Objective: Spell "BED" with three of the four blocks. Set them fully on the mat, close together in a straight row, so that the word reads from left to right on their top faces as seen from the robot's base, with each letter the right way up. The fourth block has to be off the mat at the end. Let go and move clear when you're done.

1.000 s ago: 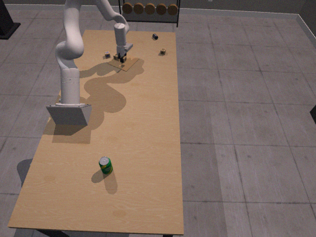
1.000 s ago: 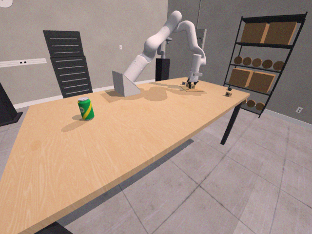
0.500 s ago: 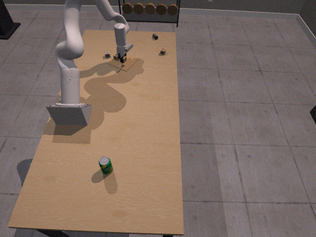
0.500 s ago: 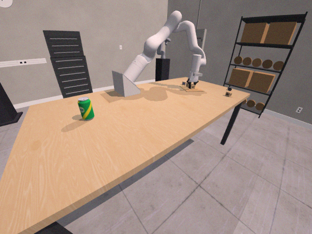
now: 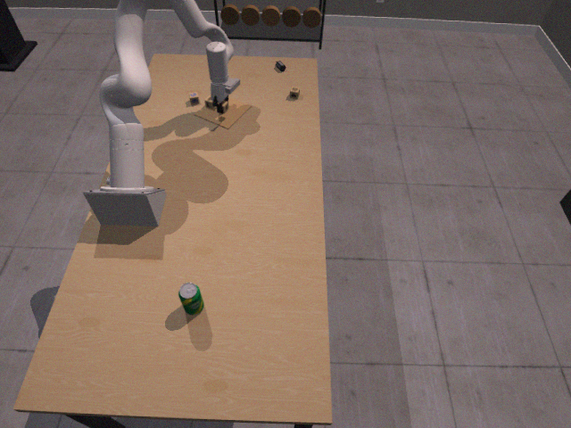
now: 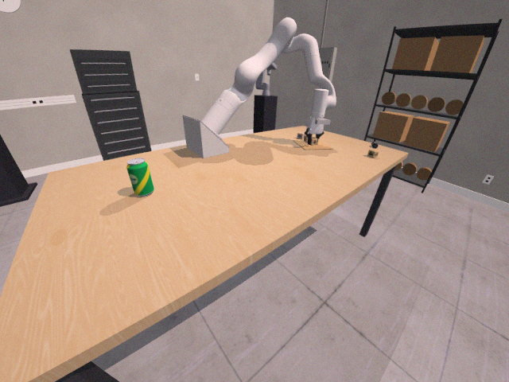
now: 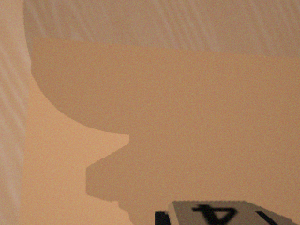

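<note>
Right now the tan mat is 2 cm below my hand. Also, from my hand: green can (7 cm ahead, 102 cm to the right, 4 cm above); then wooden letter block (34 cm ahead, 15 cm to the left); then small dark object (24 cm ahead, 39 cm to the left, 1 cm below).
</note>
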